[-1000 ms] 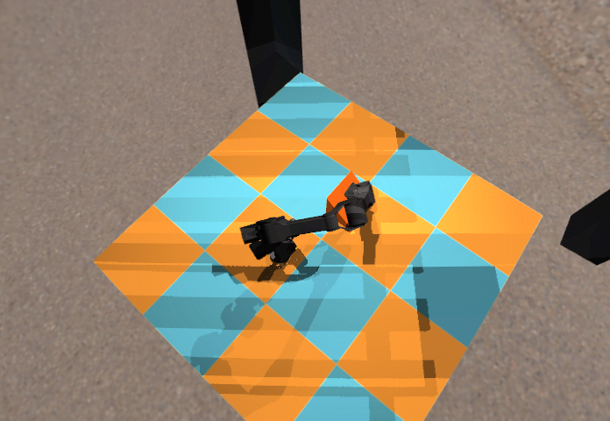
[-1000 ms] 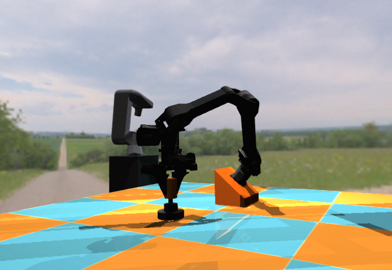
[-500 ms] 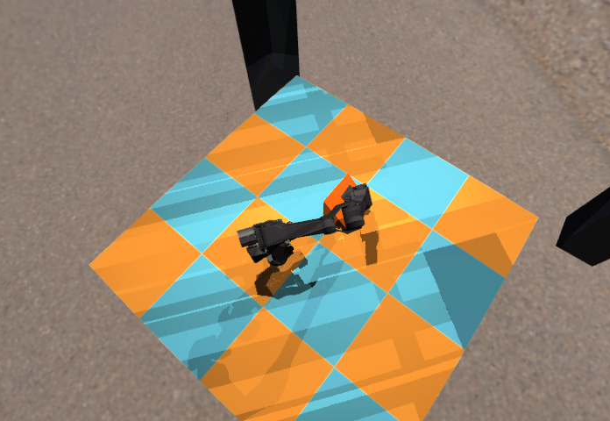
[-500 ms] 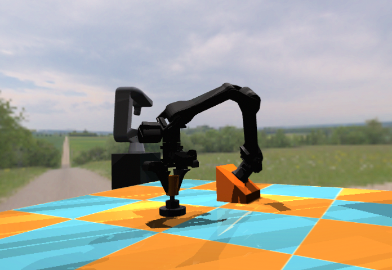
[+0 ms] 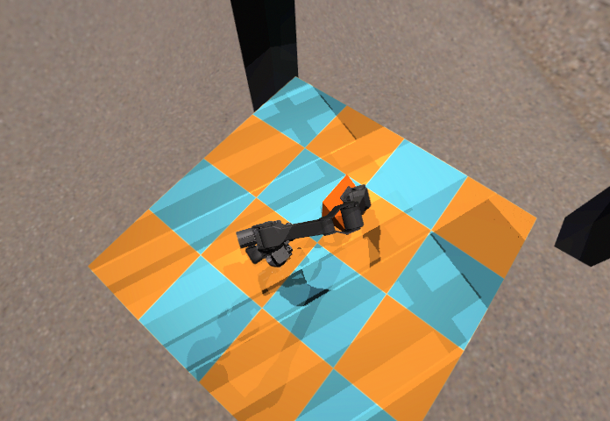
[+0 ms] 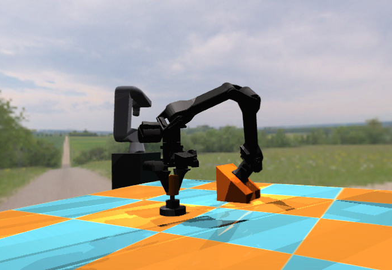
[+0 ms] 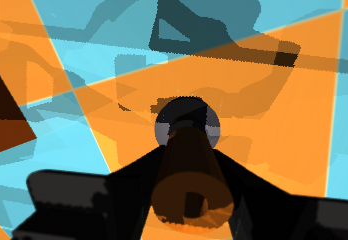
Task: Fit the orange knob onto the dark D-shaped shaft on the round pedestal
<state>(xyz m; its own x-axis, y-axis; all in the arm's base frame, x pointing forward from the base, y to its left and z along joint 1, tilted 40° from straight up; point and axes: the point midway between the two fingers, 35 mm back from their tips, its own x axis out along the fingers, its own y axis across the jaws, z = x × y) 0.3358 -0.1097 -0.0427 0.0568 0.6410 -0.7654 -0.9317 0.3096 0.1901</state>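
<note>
The orange knob lies 20 mm above my gripper tip. From my gripper tip the other things lie so: round pedestal (40 mm below).
</note>
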